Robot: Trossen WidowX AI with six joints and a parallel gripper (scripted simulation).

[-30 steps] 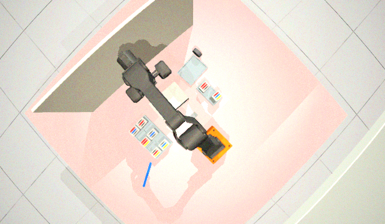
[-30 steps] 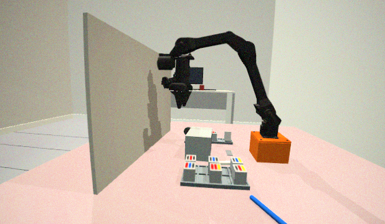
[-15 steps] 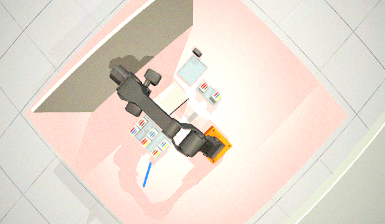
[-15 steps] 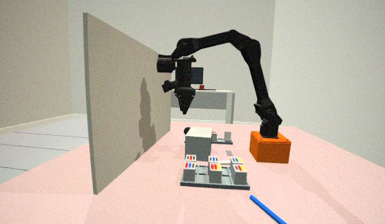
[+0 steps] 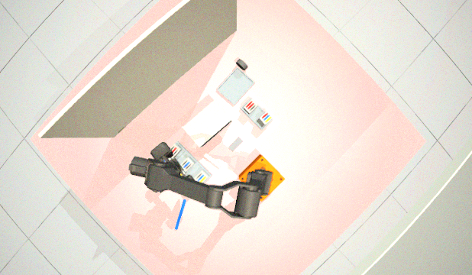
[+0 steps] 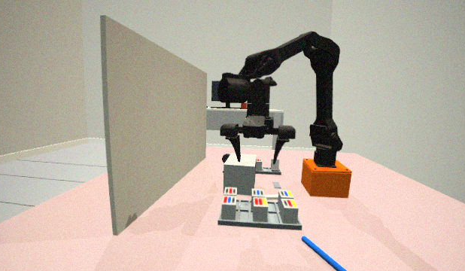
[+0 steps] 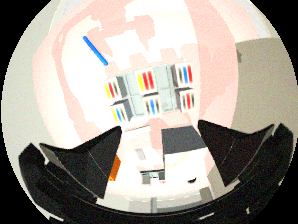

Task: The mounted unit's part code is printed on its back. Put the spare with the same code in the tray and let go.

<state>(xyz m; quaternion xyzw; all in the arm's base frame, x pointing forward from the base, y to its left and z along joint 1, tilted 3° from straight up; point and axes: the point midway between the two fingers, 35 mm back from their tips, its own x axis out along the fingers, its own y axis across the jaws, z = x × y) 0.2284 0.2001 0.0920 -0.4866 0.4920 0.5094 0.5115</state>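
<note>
The white spare block is 1 cm behind my gripper tip, 1 cm to the right of it and 10 cm below it. The rest, counted from my gripper tip: grey mounted unit 6 cm ahead, 16 cm to the right, 9 cm below; then beige panel 30 cm ahead, 16 cm to the right, 9 cm above; then blue stick 15 cm behind, 16 cm to the left, 13 cm below.
</note>
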